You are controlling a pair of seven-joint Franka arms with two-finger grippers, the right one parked.
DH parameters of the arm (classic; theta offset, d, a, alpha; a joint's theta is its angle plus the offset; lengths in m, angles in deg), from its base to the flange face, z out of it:
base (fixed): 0 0 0 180
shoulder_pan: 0 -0.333 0 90
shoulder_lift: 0 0 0 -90
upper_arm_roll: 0 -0.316 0.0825 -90
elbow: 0 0 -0.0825 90
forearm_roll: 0 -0.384 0 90
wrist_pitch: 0 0 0.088 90
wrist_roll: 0 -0.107 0 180
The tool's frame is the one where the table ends.
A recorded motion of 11 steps. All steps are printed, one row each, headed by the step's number.
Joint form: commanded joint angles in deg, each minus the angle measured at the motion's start. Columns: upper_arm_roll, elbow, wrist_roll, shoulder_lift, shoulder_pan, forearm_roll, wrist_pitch.
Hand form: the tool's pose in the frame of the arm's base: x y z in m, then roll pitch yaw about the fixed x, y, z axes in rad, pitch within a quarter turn. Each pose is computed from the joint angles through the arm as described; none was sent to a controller.
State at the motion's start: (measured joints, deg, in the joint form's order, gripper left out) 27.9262 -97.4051 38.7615 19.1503 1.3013 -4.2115 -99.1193
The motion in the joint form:
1: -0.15 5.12 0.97 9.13 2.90 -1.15 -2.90
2: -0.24 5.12 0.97 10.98 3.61 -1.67 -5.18
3: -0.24 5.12 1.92 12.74 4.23 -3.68 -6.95
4: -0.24 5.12 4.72 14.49 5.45 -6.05 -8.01
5: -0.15 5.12 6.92 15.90 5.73 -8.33 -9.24
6: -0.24 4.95 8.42 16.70 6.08 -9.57 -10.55
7: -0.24 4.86 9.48 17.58 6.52 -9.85 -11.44
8: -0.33 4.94 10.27 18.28 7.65 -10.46 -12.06
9: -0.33 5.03 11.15 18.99 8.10 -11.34 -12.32
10: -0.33 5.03 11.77 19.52 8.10 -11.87 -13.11
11: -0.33 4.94 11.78 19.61 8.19 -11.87 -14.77
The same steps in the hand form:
1: 0.5689 -0.3030 0.3484 -3.0792 0.2937 0.1324
2: 0.5706 -0.3110 0.3312 -3.0915 0.2891 0.1193
3: 0.5718 -0.3168 0.3143 -3.0775 0.2733 0.1153
4: 0.5679 -0.3274 0.2966 -3.0441 0.2599 0.1308
5: 0.5688 -0.3300 0.2830 -3.0210 0.2394 0.1482
6: 0.5689 -0.3329 0.2743 -3.0132 0.2221 0.1597
7: 0.5666 -0.3379 0.2652 -3.0126 0.2220 0.1681
8: 0.5614 -0.3485 0.2587 -3.0086 0.2166 0.1591
9: 0.5593 -0.3524 0.2520 -2.9980 0.2121 0.1603
10: 0.5603 -0.3529 0.2471 -2.9990 0.2046 0.1661
11: 0.5619 -0.3559 0.2473 -3.0203 0.1889 0.1621

